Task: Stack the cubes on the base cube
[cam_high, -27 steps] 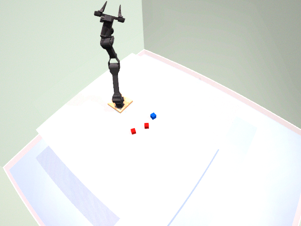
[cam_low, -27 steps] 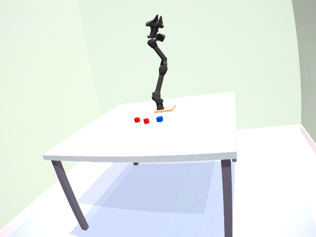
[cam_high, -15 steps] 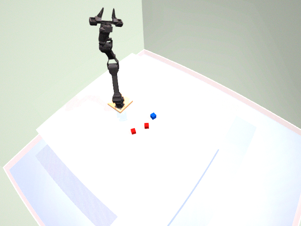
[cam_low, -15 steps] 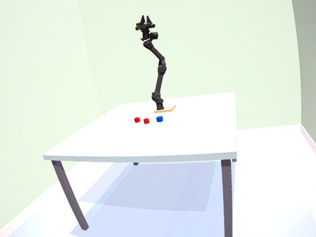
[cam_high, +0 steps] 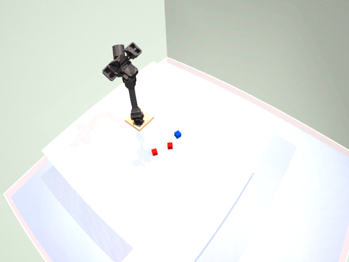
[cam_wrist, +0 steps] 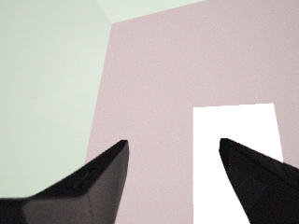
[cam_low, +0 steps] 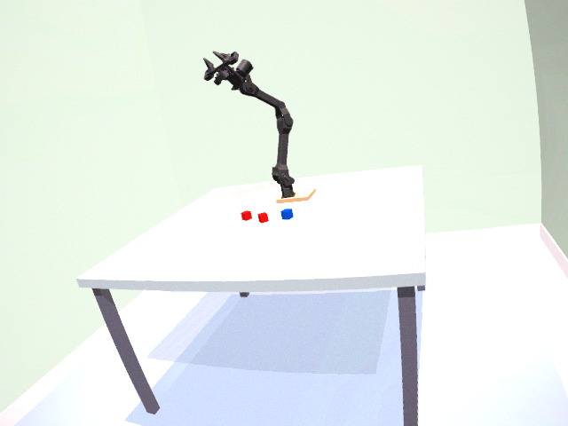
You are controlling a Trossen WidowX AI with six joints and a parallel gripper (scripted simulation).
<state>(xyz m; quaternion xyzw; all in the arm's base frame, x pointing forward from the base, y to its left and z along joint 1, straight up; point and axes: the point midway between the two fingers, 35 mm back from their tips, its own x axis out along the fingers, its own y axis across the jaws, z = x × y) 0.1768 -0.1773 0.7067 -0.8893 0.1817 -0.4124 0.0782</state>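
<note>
Now: the blue cube 110 mm ahead of my gripper tip, 220 mm to the left of it and 730 mm below it.
</note>
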